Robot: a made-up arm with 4 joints.
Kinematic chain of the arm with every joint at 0, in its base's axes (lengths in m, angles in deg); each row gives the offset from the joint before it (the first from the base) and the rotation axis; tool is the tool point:
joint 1: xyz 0 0 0.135 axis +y
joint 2: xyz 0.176 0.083 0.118 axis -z
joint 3: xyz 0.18 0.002 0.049 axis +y
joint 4: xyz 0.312 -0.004 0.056 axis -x
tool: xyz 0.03 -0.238 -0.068
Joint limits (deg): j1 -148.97..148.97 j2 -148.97..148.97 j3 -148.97..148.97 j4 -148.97..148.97
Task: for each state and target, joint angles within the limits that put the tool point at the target. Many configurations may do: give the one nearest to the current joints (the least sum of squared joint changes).
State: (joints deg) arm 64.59 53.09 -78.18 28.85
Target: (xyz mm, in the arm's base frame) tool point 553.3 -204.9 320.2
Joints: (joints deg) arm 52.51 38.03 -61.48 45.06
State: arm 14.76 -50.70 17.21 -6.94
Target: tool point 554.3 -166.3 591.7
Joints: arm -25.48 0.33 1.52 6.62
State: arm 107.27 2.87 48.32 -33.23
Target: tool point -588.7 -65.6 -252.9
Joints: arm 148.97 -10.39 22.68 1.26
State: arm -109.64 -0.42 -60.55 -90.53
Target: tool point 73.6 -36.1 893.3
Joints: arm -68.64 15.32 -34.91 -82.02
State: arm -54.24 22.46 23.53 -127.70
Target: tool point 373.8 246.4 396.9
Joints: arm -59.98 1.10 61.44 -117.41
